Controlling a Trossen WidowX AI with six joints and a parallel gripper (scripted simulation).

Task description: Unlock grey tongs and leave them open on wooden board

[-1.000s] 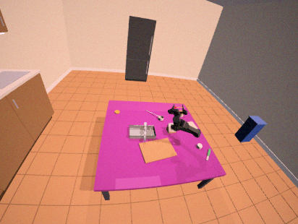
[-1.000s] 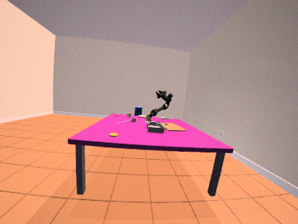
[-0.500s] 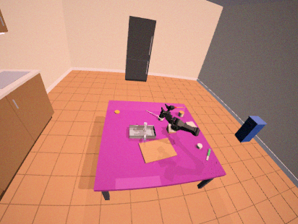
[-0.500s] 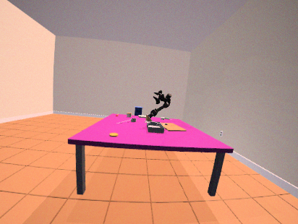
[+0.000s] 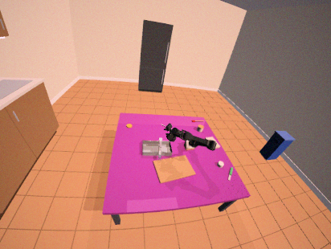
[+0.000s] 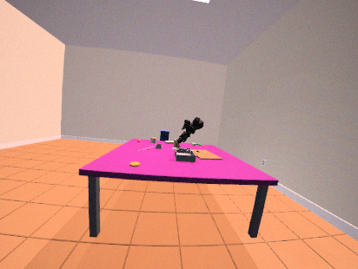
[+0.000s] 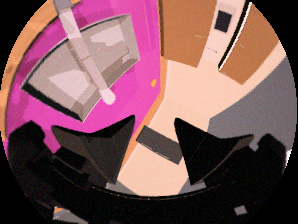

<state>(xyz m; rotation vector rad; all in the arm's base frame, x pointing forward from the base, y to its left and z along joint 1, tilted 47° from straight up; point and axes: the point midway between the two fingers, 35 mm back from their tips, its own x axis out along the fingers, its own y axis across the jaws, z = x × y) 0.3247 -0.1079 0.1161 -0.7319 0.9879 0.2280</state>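
Now: gripper tip 60 mm short of the grey roasting tin, 30 mm to the right of it and 210 mm above it. Also, from my gripper tip: tan cup: 600 mm behind, 300 mm to the right, 200 mm below; then orange disc: 350 mm ahead, 370 mm to the right, 220 mm below; then wooden board: 80 mm behind, 280 mm to the left, 230 mm below.
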